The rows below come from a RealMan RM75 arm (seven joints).
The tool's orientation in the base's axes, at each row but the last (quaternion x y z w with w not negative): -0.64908, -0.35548, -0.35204, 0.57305; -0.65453, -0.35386, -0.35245, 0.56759; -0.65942, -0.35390, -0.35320, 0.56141; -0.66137, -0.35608, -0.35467, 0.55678; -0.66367, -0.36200, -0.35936, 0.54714; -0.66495, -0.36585, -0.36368, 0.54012; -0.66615, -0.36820, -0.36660, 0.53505; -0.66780, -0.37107, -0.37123, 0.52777
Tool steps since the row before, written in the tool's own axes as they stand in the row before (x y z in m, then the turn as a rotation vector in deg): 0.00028, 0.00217, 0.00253, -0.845, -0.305, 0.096; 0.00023, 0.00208, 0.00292, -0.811, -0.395, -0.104; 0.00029, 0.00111, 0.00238, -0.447, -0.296, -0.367; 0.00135, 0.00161, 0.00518, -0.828, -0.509, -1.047; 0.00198, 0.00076, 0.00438, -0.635, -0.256, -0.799; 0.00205, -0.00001, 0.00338, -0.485, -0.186, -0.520; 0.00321, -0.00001, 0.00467, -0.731, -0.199, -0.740; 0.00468, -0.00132, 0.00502, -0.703, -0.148, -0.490
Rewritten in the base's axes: 0.00214, 0.00234, -0.00107, -0.681, 0.074, -0.589; 0.00209, 0.00269, -0.00114, -0.754, -0.113, -0.494; 0.00127, 0.00225, -0.00058, -0.504, -0.360, -0.197; 0.00244, 0.00502, -0.00028, -0.927, -1.034, -0.336; 0.00197, 0.00439, 0.00075, -0.593, -0.808, -0.321; 0.00125, 0.00352, 0.00129, -0.436, -0.530, -0.263; 0.00191, 0.00491, 0.00210, -0.582, -0.768, -0.440; 0.00145, 0.00563, 0.00388, -0.498, -0.529, -0.478
